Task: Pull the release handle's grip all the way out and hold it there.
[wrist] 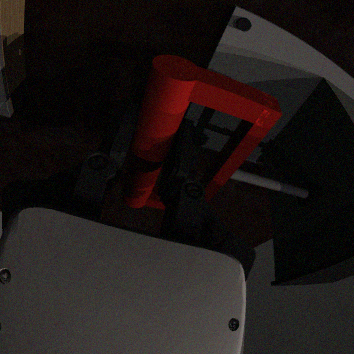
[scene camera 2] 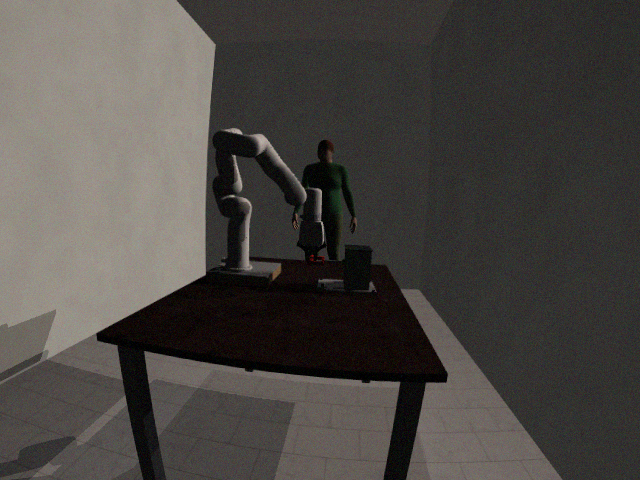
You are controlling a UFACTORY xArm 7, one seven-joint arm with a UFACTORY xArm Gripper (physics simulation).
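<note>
The release handle's red grip (wrist: 162, 115) (scene camera 2: 316, 258) is a round bar joined to a rectangular red frame. My gripper (wrist: 155, 125) (scene camera 2: 313, 256) is shut on the round bar, one dark finger on each side of it, with the bar's top end sticking out past the fingers in the wrist view. A light grey rod (wrist: 270, 184) runs from behind the red frame to the dark housing (wrist: 315, 200) (scene camera 2: 357, 267). In the wrist view the grip stands apart from the housing, with part of the rod showing between them. The grip's lower end is partly hidden by the fingers.
The housing stands on a light grey base plate (wrist: 285, 55) (scene camera 2: 330, 284) on the dark table (scene camera 2: 279, 325). The robot's own base block (scene camera 2: 258, 272) is at the table's left. A person in green (scene camera 2: 328, 180) stands behind the table.
</note>
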